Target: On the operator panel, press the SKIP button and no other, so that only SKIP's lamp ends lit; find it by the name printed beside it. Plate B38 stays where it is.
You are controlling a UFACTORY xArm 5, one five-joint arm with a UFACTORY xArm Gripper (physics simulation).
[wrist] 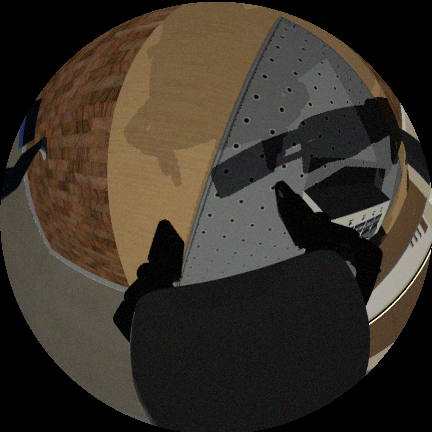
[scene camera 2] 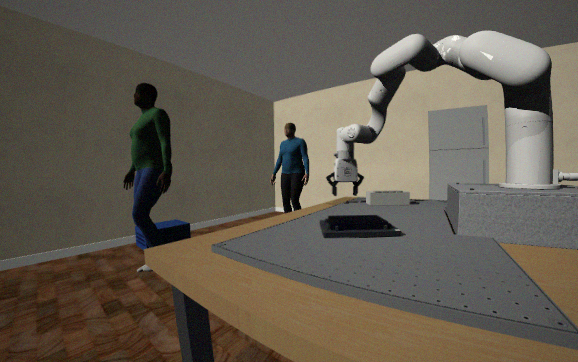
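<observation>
The operator panel, a low cream box, stands on the grey perforated base plate. In the wrist view it is at the right, partly behind a finger, with a dark shaded face and a light strip of small markings too small to read. I cannot tell which button is SKIP or whether a lamp is lit. My gripper is open and empty, with fingers pointing down. In the scene view it hangs above and left of the panel. No plate marked B38 can be made out.
A black open tray lies on the base plate, nearer the scene camera. The grey robot pedestal stands at the right. The wooden table edge runs along the left. Two people stand beyond the table near a blue box.
</observation>
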